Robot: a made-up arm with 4 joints.
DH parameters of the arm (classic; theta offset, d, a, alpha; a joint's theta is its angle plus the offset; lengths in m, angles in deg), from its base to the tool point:
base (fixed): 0 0.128 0 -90
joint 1: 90 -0.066 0.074 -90
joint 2: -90 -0.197 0.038 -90
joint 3: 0 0.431 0.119 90
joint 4: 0 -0.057 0.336 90
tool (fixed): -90 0.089 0 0
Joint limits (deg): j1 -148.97..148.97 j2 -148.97..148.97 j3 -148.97..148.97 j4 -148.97..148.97
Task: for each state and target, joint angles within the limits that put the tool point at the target. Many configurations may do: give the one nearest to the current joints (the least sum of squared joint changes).
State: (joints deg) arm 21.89 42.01 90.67 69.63
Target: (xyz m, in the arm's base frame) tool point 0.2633 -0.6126 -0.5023
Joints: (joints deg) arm 34.01 45.77 110.86 44.26
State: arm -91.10 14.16 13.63 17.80
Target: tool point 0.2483 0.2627 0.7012
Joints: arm -113.03 13.99 24.61 -9.44
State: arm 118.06 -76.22 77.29 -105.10
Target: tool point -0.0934 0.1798 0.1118
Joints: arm 105.94 -99.94 77.92 -131.86
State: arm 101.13 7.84 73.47 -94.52
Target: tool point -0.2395 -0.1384 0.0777
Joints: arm 110.64 14.86 76.73 -110.24
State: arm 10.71 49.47 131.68 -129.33
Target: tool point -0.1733 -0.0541 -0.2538
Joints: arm 27.74 26.02 141.21 -143.81
